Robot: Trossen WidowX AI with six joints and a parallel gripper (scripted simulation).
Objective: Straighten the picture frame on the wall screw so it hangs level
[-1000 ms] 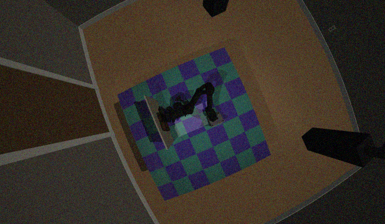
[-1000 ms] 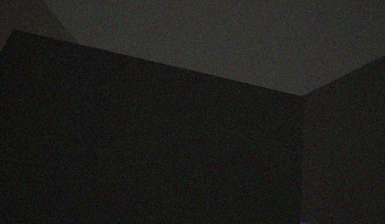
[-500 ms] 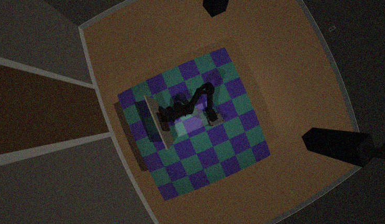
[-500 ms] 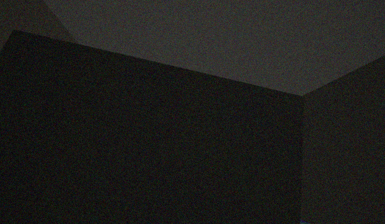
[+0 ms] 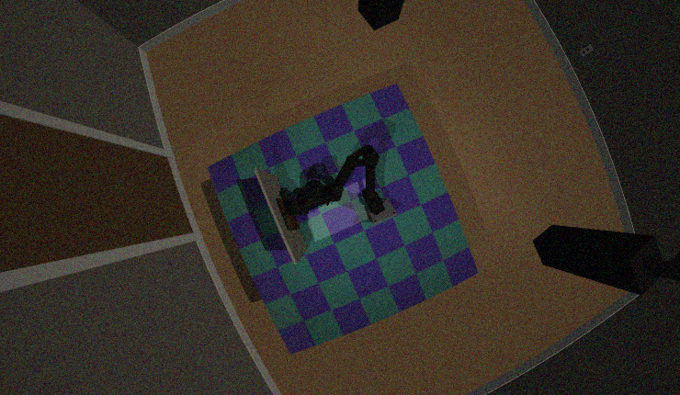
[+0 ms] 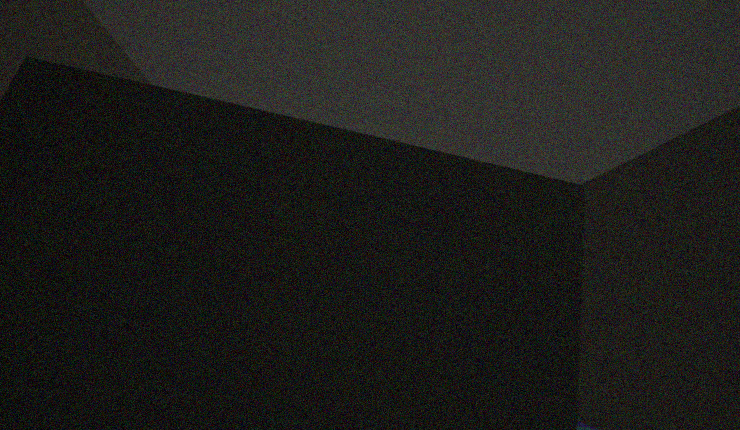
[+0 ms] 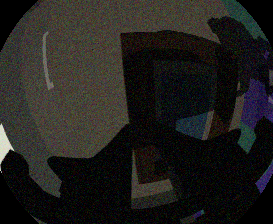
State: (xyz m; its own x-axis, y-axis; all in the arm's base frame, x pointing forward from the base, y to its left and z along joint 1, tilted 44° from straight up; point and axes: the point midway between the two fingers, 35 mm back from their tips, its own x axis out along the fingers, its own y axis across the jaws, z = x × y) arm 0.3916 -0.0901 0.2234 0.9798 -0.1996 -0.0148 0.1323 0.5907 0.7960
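The dark picture frame lies 1 cm to the left of my gripper tip and 5 cm below it. Also, from my gripper tip: pale wall panel (1 cm ahead, 1 cm to the right, 7 cm below).
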